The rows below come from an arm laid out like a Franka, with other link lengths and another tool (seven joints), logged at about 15 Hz.
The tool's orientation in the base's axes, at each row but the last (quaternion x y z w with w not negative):
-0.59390 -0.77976 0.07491 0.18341
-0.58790 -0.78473 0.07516 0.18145
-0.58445 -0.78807 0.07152 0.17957
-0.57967 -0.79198 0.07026 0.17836
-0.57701 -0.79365 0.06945 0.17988
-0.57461 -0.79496 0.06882 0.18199
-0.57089 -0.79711 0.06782 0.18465
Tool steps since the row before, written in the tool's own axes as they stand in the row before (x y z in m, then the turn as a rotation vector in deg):
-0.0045 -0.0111 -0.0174 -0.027 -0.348 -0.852
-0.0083 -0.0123 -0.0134 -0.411 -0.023 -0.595
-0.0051 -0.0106 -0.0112 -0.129 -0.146 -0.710
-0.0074 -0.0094 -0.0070 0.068 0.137 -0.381
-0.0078 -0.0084 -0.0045 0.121 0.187 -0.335
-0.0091 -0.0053 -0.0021 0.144 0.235 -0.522
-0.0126 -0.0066 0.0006 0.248 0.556 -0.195
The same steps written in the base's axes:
-0.0024 -0.0092 0.0189 0.013 -0.210 0.896
-0.0040 -0.0128 0.0148 0.301 -0.454 0.476
-0.0041 -0.0092 0.0128 0.162 -0.236 0.678
-0.0039 -0.0106 0.0080 0.243 0.071 0.323
-0.0037 -0.0105 0.0052 0.256 0.142 0.276
-0.0014 -0.0105 0.0017 0.362 0.161 0.438
-0.0025 -0.0140 -0.0012 0.495 0.400 0.056

